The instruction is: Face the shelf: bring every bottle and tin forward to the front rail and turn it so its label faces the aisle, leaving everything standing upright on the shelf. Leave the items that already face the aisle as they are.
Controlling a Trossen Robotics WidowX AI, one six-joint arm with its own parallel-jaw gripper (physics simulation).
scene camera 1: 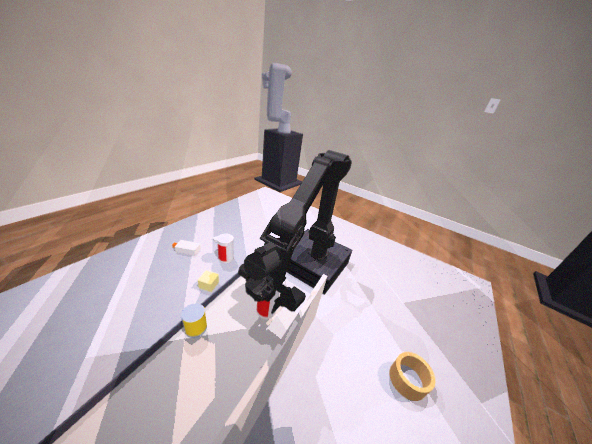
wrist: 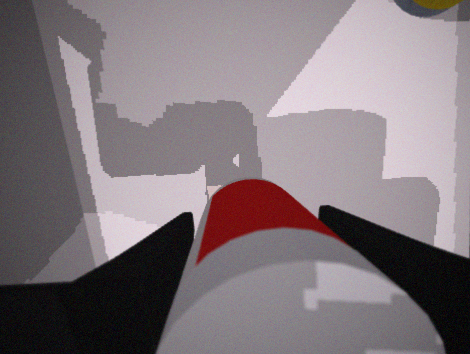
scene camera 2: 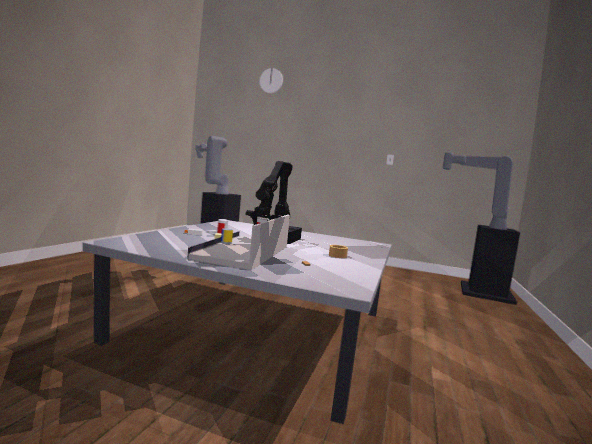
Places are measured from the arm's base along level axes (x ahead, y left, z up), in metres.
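Pixels of known places: gripper, fingertip midpoint: (scene camera 1: 264,306) (wrist: 255,217); arm's base, origin of the base link: (scene camera 1: 318,253).
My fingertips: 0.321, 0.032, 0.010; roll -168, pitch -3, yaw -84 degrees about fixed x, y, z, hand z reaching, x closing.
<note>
Ahead of a thing's pixels: the offset from my fingertips to its top centre, as dx, dy, dz. "*": to the spot under its first point. Level surfaces: height alone.
My gripper (scene camera 1: 269,304) (wrist: 255,217) is shut on a white tin with a red label @(* +0.013, +0.009, +0.013) (scene camera 1: 263,308) (wrist: 265,205). The tin looks about upright, between the front rail and the back panel; whether its foot touches the shelf floor I cannot tell. The fingers hide part of it in scene camera 1. A yellow-labelled tin @(+0.146, -0.107, +0.012) (scene camera 1: 195,325) (scene camera 2: 227,236) stands upright by the dark front rail @(* +0.292, -0.111, -0.047) (scene camera 1: 135,366) (scene camera 2: 200,245); its edge shows at the top right of the wrist view (wrist: 437,4). The shelf floor @(dz -0.061) (scene camera 2: 220,259) is pale.
A pale back panel (scene camera 1: 303,332) (scene camera 2: 275,240) stands close to the gripper. Beyond the rail are a yellow block @(+0.025, -0.235, -0.045) (scene camera 1: 208,281), a white cylinder with a red patch @(-0.097, -0.307, +0.016) (scene camera 1: 223,251) (scene camera 2: 221,227) and a lying white bottle with an orange cap @(-0.011, -0.451, -0.056) (scene camera 1: 188,248). An orange ring @(-0.152, +0.390, -0.033) (scene camera 1: 396,378) (scene camera 2: 338,252) lies behind the panel.
</note>
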